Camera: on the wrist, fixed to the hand. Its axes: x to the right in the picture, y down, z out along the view.
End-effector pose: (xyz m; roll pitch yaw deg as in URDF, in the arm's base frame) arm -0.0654 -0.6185 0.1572 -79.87 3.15 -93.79
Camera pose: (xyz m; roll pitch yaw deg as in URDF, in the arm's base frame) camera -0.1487 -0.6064 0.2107 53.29 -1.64 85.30
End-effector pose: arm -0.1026 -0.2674 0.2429 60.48 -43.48 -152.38
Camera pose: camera -0.1398 -0.3216 0.1679 -87.34 41.73 27.27
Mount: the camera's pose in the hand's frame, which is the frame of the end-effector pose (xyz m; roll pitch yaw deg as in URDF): -0.0095 -0.0670 -0.0733 -26.61 -0.63 178.35
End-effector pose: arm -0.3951 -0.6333 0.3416 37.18 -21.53 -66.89
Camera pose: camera -0.3927 -0.6621 0.2461 -64.15 20.03 112.12
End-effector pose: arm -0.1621 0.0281 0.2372 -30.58 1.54 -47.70
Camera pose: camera -0.2393 -0.0282 0.2084 4.00 -1.24 130.56
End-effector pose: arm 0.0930 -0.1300 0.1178 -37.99 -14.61 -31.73
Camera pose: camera 0.0372 -0.2106 0.0994 10.92 15.12 146.52
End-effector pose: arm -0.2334 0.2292 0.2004 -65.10 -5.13 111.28
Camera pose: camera -0.1408 0.2523 0.2293 38.35 6.36 -69.99
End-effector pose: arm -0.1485 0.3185 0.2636 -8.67 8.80 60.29
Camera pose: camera -0.0908 0.2638 0.2034 -17.68 -9.17 -121.46
